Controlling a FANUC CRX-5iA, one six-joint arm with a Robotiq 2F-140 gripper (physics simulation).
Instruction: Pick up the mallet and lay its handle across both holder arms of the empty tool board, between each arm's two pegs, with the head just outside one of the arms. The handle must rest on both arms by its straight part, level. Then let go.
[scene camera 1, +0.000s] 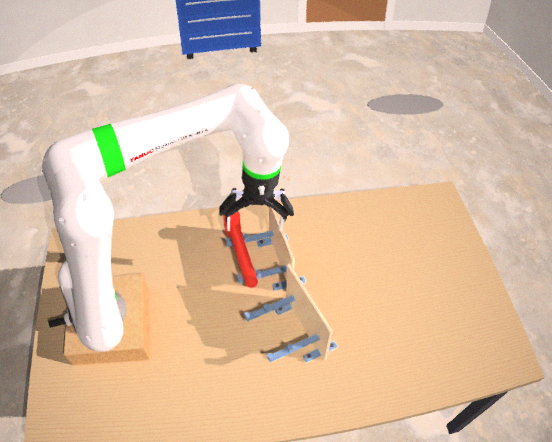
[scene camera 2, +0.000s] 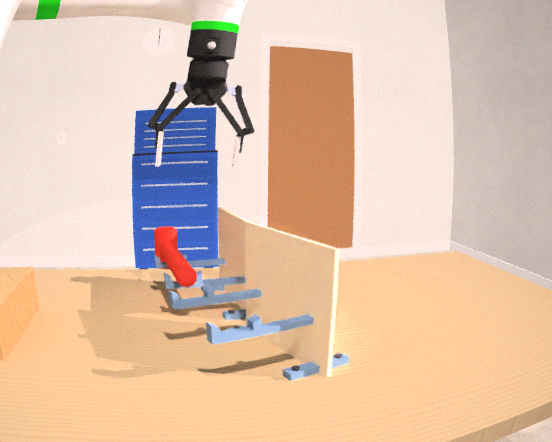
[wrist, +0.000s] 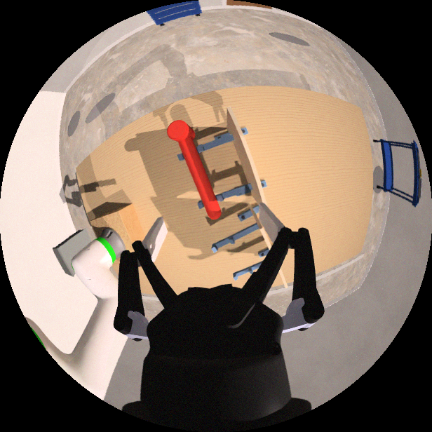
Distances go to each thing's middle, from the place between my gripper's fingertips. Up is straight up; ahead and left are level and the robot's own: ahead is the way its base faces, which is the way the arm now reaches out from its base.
Labels:
My gripper is now 4 cm past the red mallet (scene camera 2: 165, 238), 8 cm to the right of it and 19 cm above it.

